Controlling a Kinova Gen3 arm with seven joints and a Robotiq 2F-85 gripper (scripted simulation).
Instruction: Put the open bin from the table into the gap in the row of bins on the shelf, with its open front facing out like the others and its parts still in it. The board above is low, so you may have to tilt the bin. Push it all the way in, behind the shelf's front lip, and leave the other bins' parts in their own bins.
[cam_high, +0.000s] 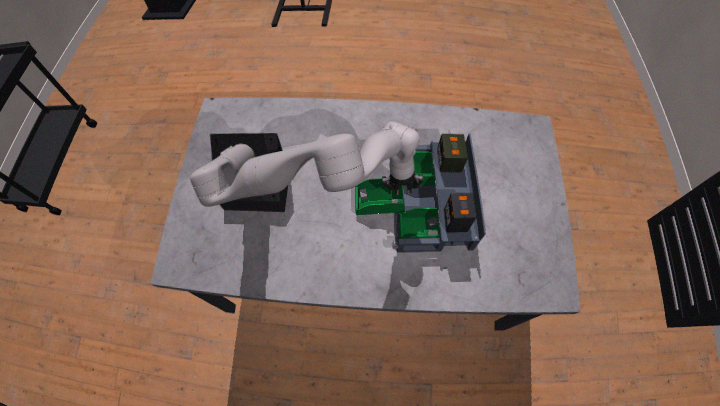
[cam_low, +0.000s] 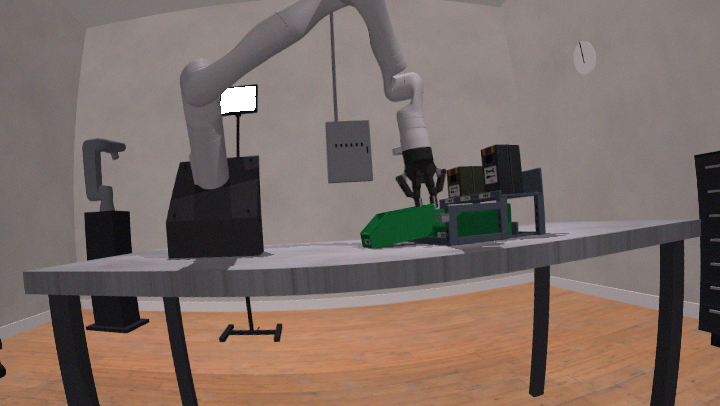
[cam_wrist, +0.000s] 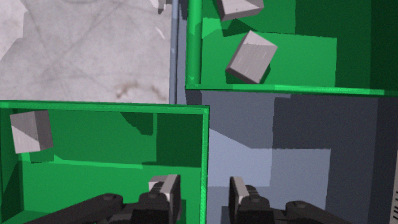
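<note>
The grey part lies 140 mm behind my hand and 80 mm below it. The rest, counted from my hand: grey shelf: 100 mm ahead, 20 mm to the left, 30 mm below.
</note>
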